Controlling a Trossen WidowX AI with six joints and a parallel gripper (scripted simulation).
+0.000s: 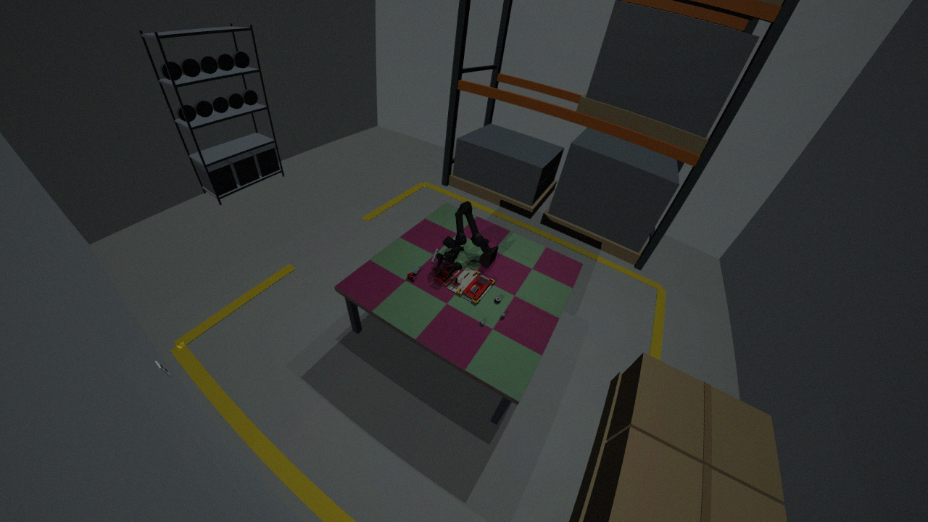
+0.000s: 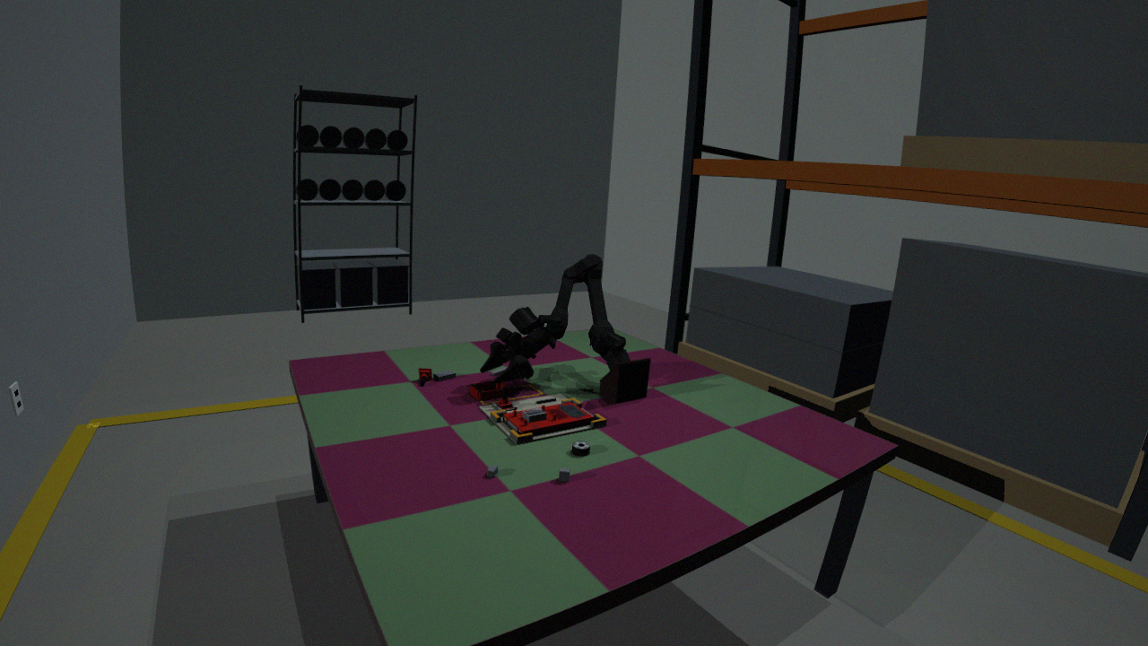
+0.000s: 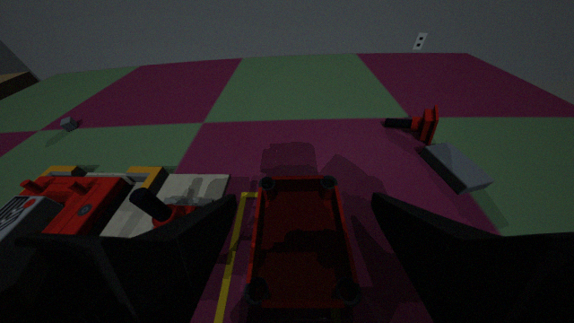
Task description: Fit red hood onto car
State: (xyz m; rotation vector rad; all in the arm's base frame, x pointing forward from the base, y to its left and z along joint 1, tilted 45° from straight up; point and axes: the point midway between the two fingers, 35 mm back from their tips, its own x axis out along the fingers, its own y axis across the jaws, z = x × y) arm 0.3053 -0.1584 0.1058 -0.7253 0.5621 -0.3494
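Now: gripper tip 4 cm above the red hood and 1 cm past it. Also, from my gripper tip: grey engine block 25 cm to the left, 3 cm below, 1 cm ahead; grey bar 17 cm behind, 15 cm to the right, 5 cm below; jig 21 cm to the left, 4 cm below, 3 cm behind.
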